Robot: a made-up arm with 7 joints. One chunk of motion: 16 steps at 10 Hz.
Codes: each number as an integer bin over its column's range. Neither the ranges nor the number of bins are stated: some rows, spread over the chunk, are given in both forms.
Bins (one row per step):
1: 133 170 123 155 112 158
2: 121 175 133 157 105 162
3: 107 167 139 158 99 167
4: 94 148 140 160 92 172
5: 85 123 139 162 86 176
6: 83 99 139 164 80 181
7: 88 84 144 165 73 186
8: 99 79 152 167 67 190
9: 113 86 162 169 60 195
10: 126 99 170 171 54 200
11: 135 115 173 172 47 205
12: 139 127 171 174 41 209
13: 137 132 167 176 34 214
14: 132 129 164 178 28 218
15: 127 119 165 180 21 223
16: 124 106 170 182 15 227
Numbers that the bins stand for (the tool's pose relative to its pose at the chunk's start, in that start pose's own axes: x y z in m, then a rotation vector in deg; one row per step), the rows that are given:
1: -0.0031 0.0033 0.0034 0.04 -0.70 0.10
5: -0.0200 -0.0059 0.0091 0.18 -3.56 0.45
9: -0.0101 -0.0131 0.0172 0.31 -6.41 0.82
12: -0.0009 -0.0051 0.0204 0.41 -8.50 1.10
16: -0.0062 -0.0092 0.0200 0.57 -11.35 1.45
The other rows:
2: -0.0073 0.0043 0.0069 0.08 -1.47 0.18
3: -0.0122 0.0027 0.0091 0.10 -2.13 0.27
4: -0.0168 -0.0010 0.0094 0.14 -2.90 0.37
6: -0.0207 -0.0106 0.0091 0.22 -4.22 0.55
7: -0.0189 -0.0135 0.0108 0.24 -4.98 0.65
8: -0.0151 -0.0145 0.0136 0.27 -5.64 0.73
10: -0.0055 -0.0106 0.0200 0.35 -7.07 0.92
11: -0.0024 -0.0075 0.0211 0.37 -7.84 1.02
13: -0.0016 -0.0041 0.0189 0.45 -9.27 1.20
14: -0.0034 -0.0047 0.0179 0.49 -9.93 1.27
15: -0.0052 -0.0067 0.0182 0.53 -10.69 1.37

